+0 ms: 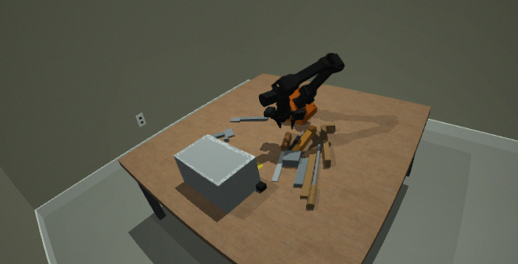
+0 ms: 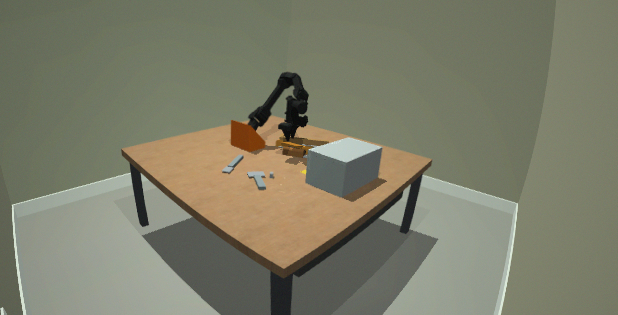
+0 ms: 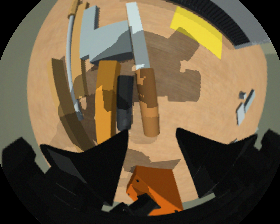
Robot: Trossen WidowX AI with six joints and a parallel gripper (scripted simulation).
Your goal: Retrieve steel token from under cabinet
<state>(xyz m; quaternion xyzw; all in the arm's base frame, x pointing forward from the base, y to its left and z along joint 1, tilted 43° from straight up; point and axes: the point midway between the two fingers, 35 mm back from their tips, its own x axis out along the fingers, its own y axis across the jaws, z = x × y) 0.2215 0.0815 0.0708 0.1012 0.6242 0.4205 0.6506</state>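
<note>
Now: gripper tip 70 mm to the right of the orange bar, 60 mm above it and 50 mm past it. From my gripper tip the other things lie so: grey block (120 mm to the left, 90 mm ahead, 60 mm below); wooden stick (220 mm to the left, 100 mm ahead, 70 mm below); grey t-piece (330 mm to the right, 170 mm ahead, 70 mm below).
</note>
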